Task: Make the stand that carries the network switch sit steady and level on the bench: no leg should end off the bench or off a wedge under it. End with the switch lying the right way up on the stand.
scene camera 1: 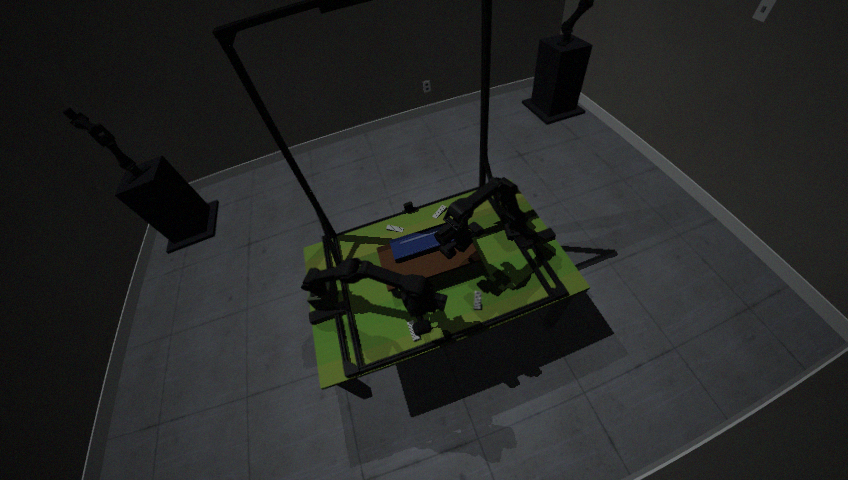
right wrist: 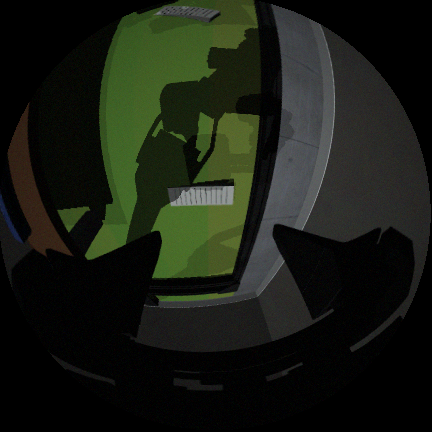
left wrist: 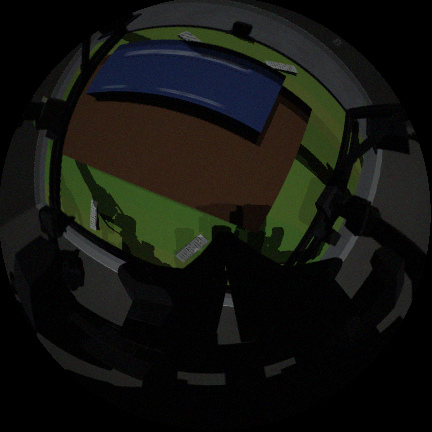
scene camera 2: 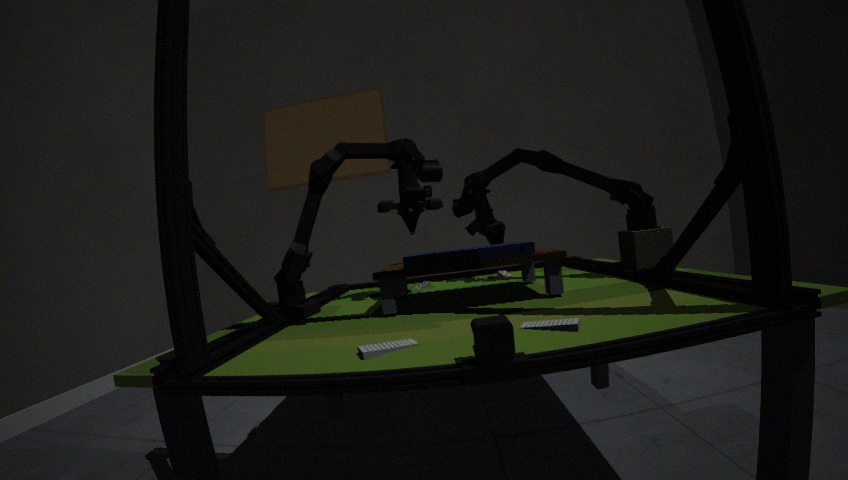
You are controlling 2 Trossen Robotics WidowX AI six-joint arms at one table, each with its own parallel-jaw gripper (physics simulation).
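Pixels of known places: left gripper, fingertip midpoint: [scene camera 1: 462, 251] [left wrist: 223, 236] [scene camera 2: 412, 234]; right gripper, fingertip midpoint: [scene camera 1: 414, 322] [right wrist: 217, 233] [left wrist: 75, 234]; left arm's base at its link origin: [scene camera 1: 515, 226] [left wrist: 336, 203] [scene camera 2: 292, 304]; right arm's base at its link origin: [scene camera 1: 318, 289] [scene camera 2: 643, 229].
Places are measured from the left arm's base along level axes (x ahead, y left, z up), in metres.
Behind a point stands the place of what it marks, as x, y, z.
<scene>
The blue switch [scene camera 1: 419, 245] {0.477, 0.094, 0.095} [scene camera 2: 470, 255] {0.477, 0.013, 0.083} [left wrist: 185, 80] {0.420, 0.087, 0.095} lies flat on the brown stand [scene camera 1: 428, 265] {0.449, 0.188, 0.067} [left wrist: 175, 150] {0.381, 0.166, 0.068}, toward its far long side in scene camera 1. I cannot tell whether the stand is level or every foot is supported. One wedge [scene camera 1: 412, 331] {0.554, 0.442, -0.026} [left wrist: 94, 215] {0.543, 0.433, -0.027} [right wrist: 202, 195] {0.549, 0.439, -0.027} and a second wedge [scene camera 1: 477, 300] {0.260, 0.344, -0.027} [left wrist: 192, 248] {0.256, 0.338, -0.028} [right wrist: 188, 13] lie loose on one side. Two more wedges, one [scene camera 1: 394, 228] {0.607, -0.127, -0.027} [scene camera 2: 550, 324] {0.606, -0.136, -0.027} and another [scene camera 1: 439, 211] {0.359, -0.197, -0.028} [scene camera 2: 387, 347] {0.363, -0.207, -0.026}, lie opposite. My left gripper [scene camera 2: 412, 231] {0.296, 0.196, 0.149} is shut and empty above the stand. My right gripper [right wrist: 217, 233] {0.534, 0.441, 0.064} is open and empty, above the bench by the first wedge.
Black frame rails run around the green bench [scene camera 1: 333, 374] {0.894, 0.581, -0.034} [scene camera 2: 267, 356] {0.157, -0.243, -0.034}. Uprights [scene camera 1: 484, 95] {0.105, -0.310, 0.536} [scene camera 2: 172, 178] {0.105, -0.331, 0.261} rise at its corners. A small black block [scene camera 1: 408, 206] {0.519, -0.230, 0.013} [scene camera 2: 492, 337] {0.521, -0.255, 0.004} stands at the bench edge, near the two wedges on that side. Arm shadows fall across the bench.
</scene>
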